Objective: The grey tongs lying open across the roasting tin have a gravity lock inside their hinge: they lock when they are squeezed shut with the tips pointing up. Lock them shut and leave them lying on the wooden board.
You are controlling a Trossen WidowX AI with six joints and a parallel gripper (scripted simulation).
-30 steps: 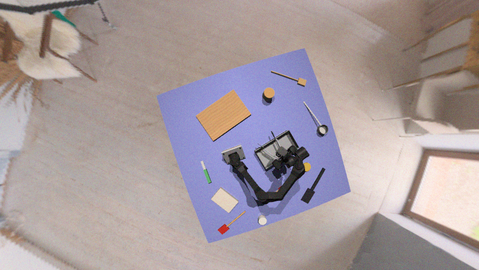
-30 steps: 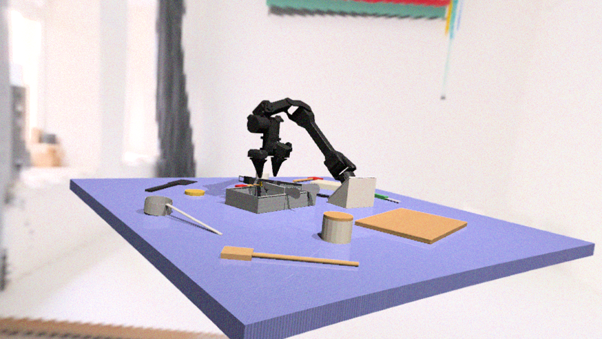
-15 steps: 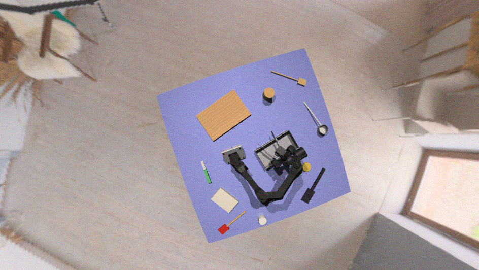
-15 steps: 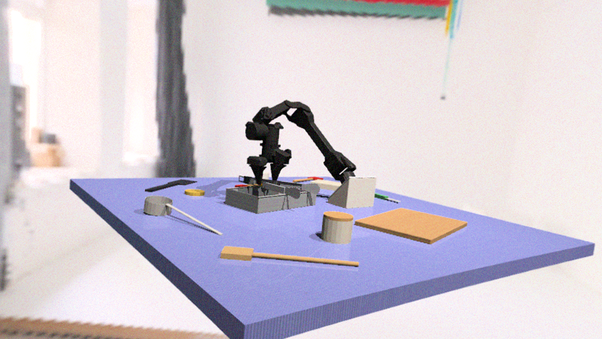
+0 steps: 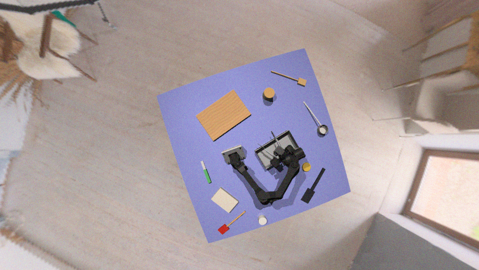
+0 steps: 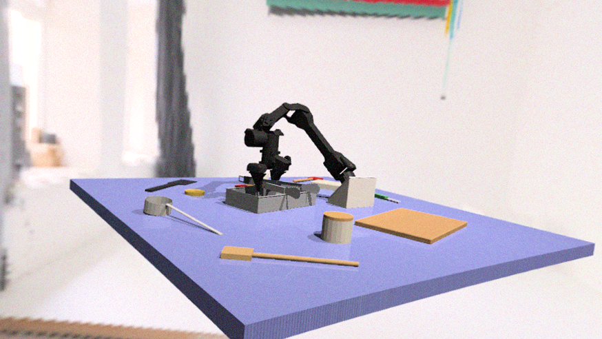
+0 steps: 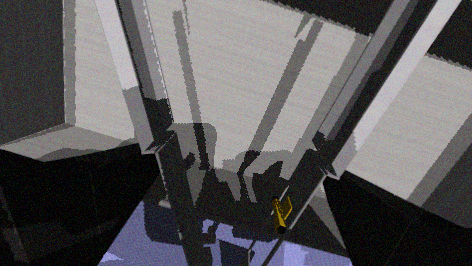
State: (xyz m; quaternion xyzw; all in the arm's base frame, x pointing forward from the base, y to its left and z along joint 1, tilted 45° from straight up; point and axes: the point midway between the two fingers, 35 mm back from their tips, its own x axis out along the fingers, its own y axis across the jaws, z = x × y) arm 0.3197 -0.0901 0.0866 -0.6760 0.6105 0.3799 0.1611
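The roasting tin lies 40 mm to the left of my gripper tip and 20 mm below it. The rest, counted from my gripper tip: wooden lid (460 mm to the left, 100 mm ahead, 10 mm below); wooden board (440 mm to the left, 280 mm behind, 40 mm below); black spatula (380 mm to the right, 180 mm ahead, 40 mm below).
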